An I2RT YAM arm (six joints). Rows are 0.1 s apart.
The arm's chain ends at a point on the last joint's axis. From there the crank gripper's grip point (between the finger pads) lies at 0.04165 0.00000 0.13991 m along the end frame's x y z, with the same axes.
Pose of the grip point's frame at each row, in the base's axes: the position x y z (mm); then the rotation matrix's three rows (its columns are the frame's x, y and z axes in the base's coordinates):
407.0, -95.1, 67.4; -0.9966, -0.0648, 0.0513; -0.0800, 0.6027, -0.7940; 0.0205, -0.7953, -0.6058
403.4, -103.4, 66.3; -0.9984, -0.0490, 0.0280; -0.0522, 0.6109, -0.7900; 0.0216, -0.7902, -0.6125
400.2, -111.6, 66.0; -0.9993, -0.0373, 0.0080; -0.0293, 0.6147, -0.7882; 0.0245, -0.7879, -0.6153
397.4, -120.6, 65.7; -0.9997, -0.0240, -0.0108; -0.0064, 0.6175, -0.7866; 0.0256, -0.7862, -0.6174
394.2, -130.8, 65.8; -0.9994, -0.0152, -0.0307; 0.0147, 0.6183, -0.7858; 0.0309, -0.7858, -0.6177
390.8, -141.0, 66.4; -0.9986, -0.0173, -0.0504; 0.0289, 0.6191, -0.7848; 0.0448, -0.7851, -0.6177
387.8, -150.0, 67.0; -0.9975, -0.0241, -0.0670; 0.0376, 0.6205, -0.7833; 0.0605, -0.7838, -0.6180
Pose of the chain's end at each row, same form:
441.3, 19.3, 151.3; -0.9966, -0.0648, 0.0513; -0.0800, 0.6027, -0.7940; 0.0205, -0.7953, -0.6058
441.1, 9.3, 151.1; -0.9984, -0.0490, 0.0280; -0.0522, 0.6109, -0.7900; 0.0216, -0.7902, -0.6125
440.7, -0.1, 151.1; -0.9993, -0.0373, 0.0080; -0.0293, 0.6147, -0.7882; 0.0245, -0.7879, -0.6153
440.5, -10.3, 151.0; -0.9997, -0.0240, -0.0108; -0.0064, 0.6175, -0.7866; 0.0256, -0.7862, -0.6174
440.1, -21.5, 150.9; -0.9994, -0.0152, -0.0307; 0.0147, 0.6183, -0.7858; 0.0309, -0.7858, -0.6177
439.4, -32.4, 151.0; -0.9986, -0.0173, -0.0504; 0.0289, 0.6191, -0.7848; 0.0448, -0.7851, -0.6177
438.7, -42.0, 150.9; -0.9975, -0.0241, -0.0670; 0.0376, 0.6205, -0.7833; 0.0605, -0.7838, -0.6180

